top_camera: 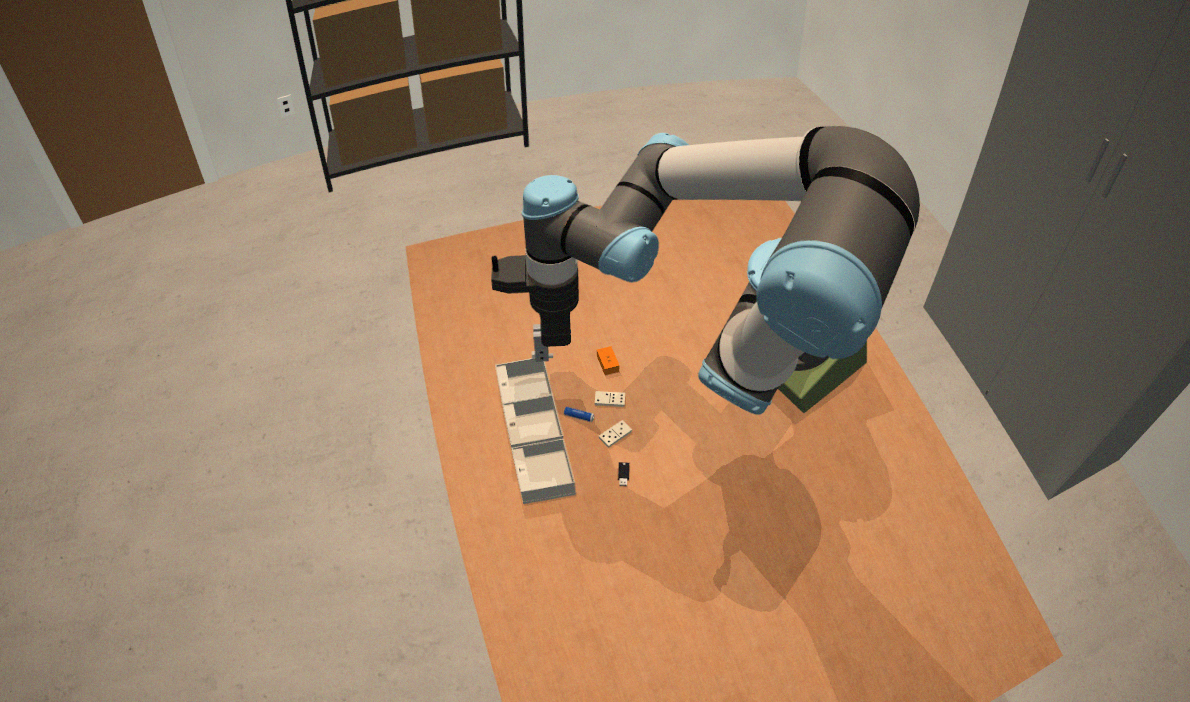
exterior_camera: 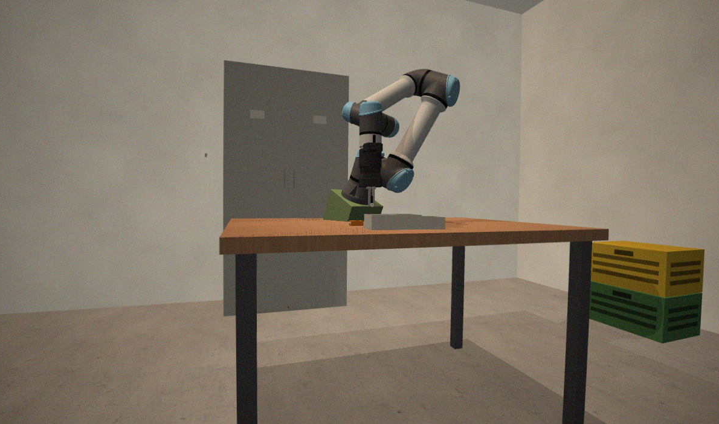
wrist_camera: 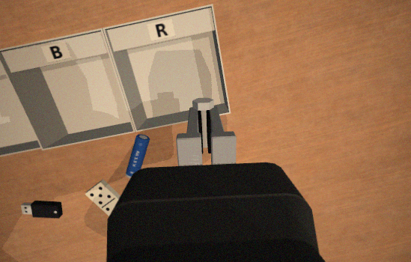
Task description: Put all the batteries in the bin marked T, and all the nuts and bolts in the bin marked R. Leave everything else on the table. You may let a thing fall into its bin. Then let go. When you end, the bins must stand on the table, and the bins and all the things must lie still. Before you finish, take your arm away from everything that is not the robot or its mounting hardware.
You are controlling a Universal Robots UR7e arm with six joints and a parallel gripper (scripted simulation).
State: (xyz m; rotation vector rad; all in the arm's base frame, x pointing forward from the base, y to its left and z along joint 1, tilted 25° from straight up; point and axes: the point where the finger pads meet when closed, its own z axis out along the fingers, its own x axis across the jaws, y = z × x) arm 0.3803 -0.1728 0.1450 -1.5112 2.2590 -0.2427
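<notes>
Right now the blue cylindrical battery is 90 mm to the left of my hand, 80 mm below it and 30 mm behind it. Also, from my hand: grey bolt: 10 mm below; then orange 9 V battery: 120 mm behind, 80 mm below; then grey bin row: 90 mm to the left, 70 mm below, 60 mm ahead.
</notes>
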